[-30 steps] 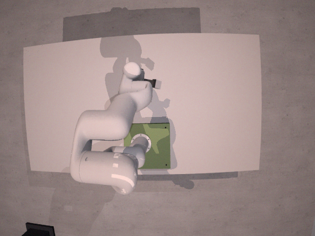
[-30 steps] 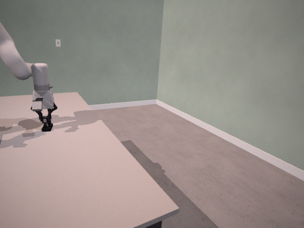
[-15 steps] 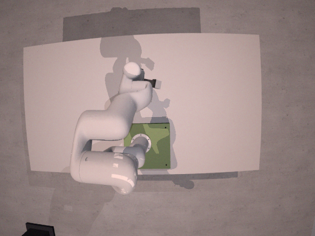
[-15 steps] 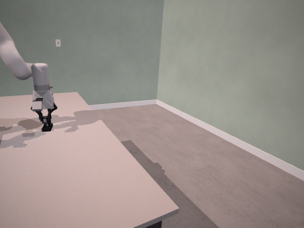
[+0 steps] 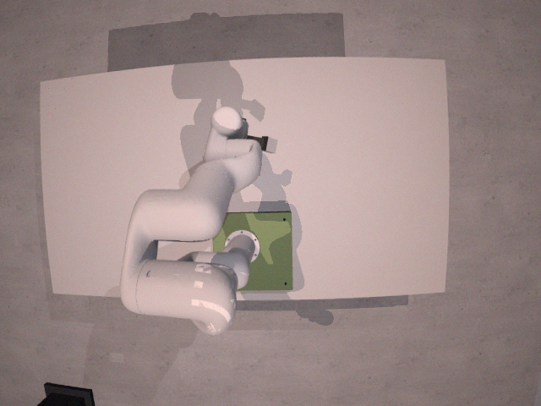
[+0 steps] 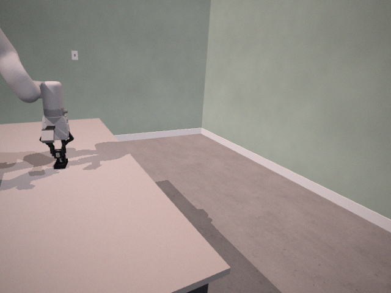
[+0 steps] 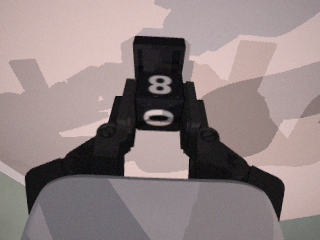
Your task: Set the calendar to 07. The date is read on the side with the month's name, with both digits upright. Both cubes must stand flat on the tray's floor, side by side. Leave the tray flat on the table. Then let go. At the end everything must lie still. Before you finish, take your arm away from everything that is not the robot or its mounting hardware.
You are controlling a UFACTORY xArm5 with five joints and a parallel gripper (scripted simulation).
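Now: hand 1 cm above the black cube. Round my hand: black calendar tray 7 cm below, 2 cm to the left.
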